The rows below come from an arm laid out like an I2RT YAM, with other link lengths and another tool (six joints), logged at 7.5 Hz.
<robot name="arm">
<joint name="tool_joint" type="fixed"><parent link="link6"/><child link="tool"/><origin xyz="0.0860 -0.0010 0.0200" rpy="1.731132 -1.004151 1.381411"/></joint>
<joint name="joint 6" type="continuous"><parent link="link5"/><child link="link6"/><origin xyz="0.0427 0.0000 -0.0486"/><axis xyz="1 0 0"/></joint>
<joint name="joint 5" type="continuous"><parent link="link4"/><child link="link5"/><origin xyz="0.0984 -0.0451 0.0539"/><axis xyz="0 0 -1"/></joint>
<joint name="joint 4" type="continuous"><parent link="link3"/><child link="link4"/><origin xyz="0.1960 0.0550 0.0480"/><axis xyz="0 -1 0"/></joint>
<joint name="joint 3" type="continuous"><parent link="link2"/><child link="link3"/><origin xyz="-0.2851 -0.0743 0.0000"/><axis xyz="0 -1 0"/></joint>
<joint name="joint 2" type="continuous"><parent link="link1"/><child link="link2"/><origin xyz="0.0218 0.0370 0.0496"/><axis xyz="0 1 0"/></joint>
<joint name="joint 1" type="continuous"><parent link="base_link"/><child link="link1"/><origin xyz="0.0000 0.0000 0.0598"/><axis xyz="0 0 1"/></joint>
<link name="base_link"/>
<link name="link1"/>
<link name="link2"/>
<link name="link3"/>
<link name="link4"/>
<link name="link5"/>
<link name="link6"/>
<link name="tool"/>
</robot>
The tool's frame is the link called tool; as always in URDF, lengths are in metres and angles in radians. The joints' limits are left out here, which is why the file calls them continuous.
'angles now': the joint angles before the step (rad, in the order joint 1, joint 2, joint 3, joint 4, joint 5, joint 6). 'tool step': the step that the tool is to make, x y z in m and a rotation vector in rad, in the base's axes. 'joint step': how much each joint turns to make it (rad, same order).
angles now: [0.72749, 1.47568, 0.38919, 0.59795, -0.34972, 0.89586]
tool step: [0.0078, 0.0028, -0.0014, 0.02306, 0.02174, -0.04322]
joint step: [0.00202, 0.03886, 0.00492, 0.05025, 0.02548, 0.05192]
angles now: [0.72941, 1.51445, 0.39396, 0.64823, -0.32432, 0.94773]
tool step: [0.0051, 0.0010, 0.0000, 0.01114, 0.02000, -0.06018]
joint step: [0.01516, 0.01212, 0.00771, 0.01333, 0.05748, 0.05575]
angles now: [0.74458, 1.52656, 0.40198, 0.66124, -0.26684, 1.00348]
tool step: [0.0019, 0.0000, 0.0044, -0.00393, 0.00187, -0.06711]
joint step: [0.03003, -0.02030, 0.01589, -0.03078, 0.08773, 0.04283]
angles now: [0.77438, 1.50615, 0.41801, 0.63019, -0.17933, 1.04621]
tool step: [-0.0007, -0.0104, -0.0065, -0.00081, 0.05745, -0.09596]
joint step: [0.01119, -0.02323, -0.01124, -0.04151, 0.07731, 0.08506]
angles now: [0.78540, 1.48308, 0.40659, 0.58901, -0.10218, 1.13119]
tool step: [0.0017, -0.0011, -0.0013, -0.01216, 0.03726, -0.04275]
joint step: [0.00908, -0.00881, 0.03418, -0.07444, 0.03677, 0.04082]
